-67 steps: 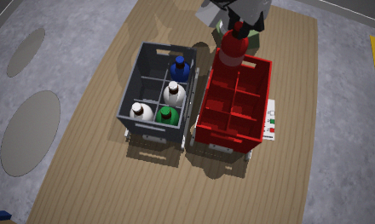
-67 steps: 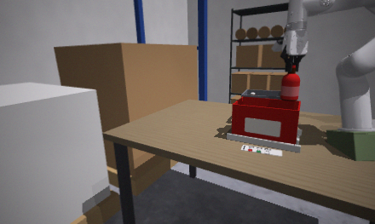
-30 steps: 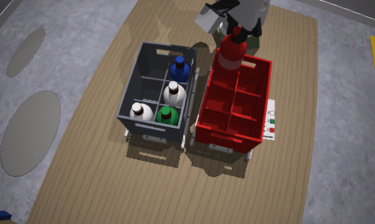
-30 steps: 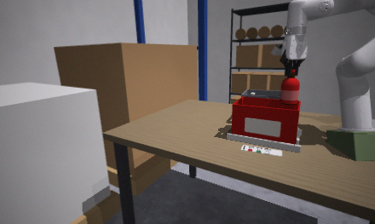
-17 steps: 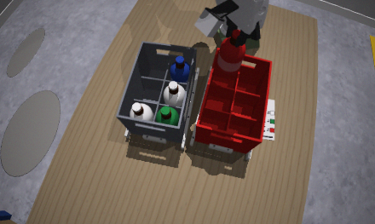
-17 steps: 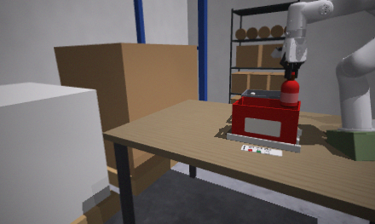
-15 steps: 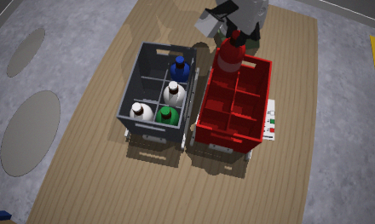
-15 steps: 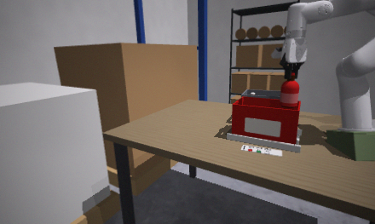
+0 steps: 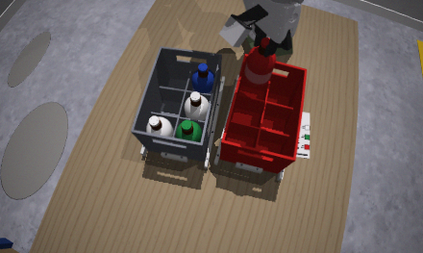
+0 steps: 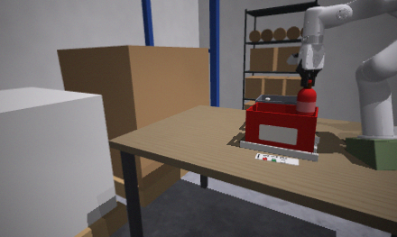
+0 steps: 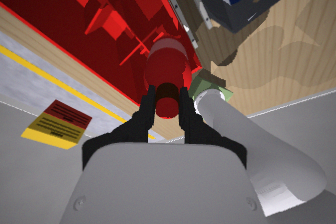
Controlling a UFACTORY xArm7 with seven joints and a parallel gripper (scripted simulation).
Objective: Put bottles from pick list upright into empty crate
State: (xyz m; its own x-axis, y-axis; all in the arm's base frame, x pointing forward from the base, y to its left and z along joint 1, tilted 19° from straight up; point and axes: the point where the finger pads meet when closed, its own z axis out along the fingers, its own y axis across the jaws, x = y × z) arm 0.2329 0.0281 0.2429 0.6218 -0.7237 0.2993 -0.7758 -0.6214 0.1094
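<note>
Now: the red-label bottle 70 mm below my hand. From my hand the other things lie so: red crate 210 mm below, 90 mm ahead, 30 mm to the left; then blue-label bottle 200 mm below, 150 mm to the right, 10 mm behind; then grey crate 210 mm to the right, 210 mm below, 80 mm ahead.
</note>
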